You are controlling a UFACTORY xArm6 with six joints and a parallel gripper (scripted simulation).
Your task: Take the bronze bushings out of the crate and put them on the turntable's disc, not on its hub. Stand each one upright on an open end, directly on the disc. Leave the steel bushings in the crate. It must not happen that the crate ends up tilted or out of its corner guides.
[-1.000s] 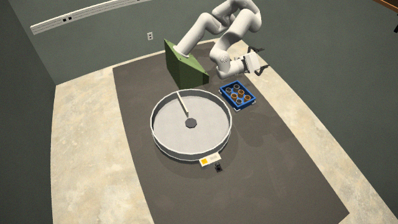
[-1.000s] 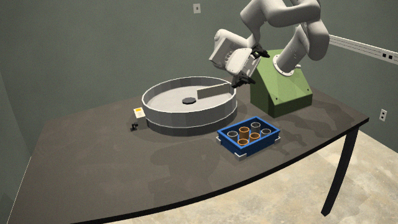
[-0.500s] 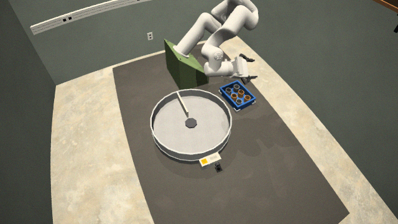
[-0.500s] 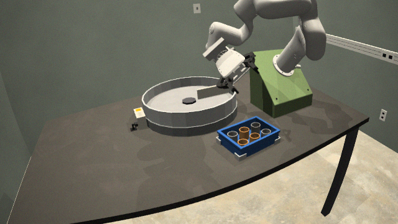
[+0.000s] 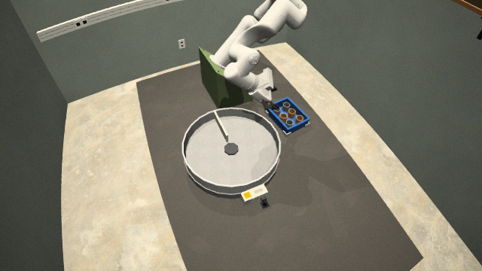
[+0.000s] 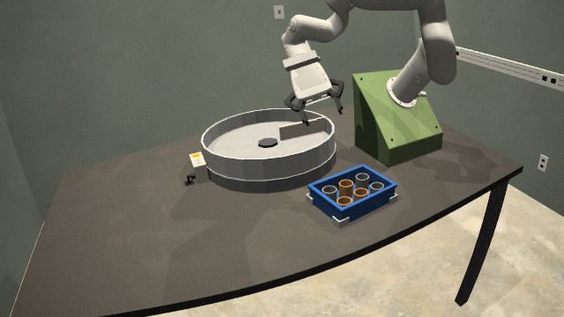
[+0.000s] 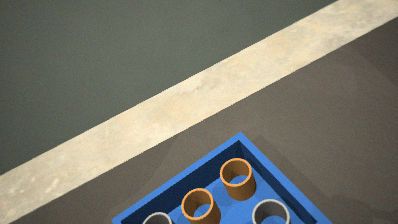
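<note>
My hand is 180 mm above the blue crate, 110 mm to the right of it and 40 mm past it. From my hand the other things lie so: grey turntable disc (230 mm to the right, 150 mm below, 110 mm ahead).
</note>
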